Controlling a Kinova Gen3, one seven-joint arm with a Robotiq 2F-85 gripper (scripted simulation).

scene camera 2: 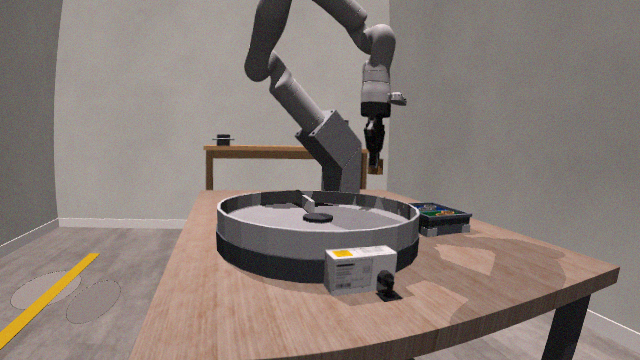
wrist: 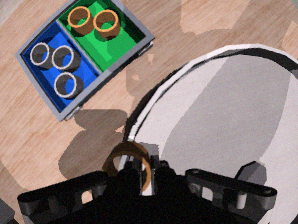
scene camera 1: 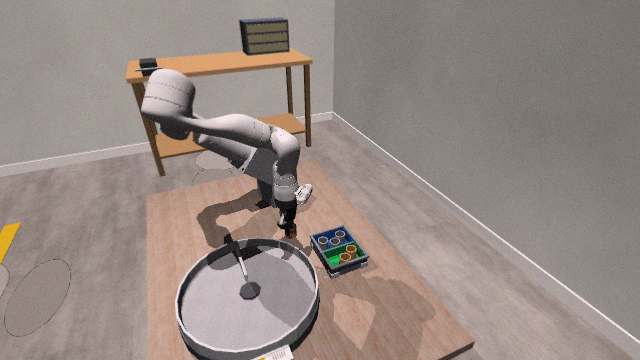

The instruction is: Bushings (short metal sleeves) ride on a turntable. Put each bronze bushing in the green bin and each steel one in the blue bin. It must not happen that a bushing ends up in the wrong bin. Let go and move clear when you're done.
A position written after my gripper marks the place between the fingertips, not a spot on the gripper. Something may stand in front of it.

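Observation:
A bronze bushing (wrist: 129,148) is there for me to see, and so is a turntable (wrist: 226,117). I can see my own gripper (scene camera 2: 373,167) too, and it also appears in the wrist view (wrist: 146,166).

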